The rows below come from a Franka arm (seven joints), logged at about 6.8 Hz.
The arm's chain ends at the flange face. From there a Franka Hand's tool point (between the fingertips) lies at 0.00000 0.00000 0.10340 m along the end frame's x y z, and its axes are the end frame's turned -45 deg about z.
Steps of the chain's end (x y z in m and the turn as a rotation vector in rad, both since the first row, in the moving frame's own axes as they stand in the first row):
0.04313 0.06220 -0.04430 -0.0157 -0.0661 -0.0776
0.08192 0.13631 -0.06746 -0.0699 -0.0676 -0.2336
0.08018 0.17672 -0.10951 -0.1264 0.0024 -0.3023
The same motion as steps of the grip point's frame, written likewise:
-0.01960 0.07103 -0.04454 0.0356 -0.0578 -0.0776
-0.04839 0.15565 -0.06795 -0.0016 -0.0972 -0.2336
-0.07576 0.19226 -0.11033 -0.0911 -0.0877 -0.3023

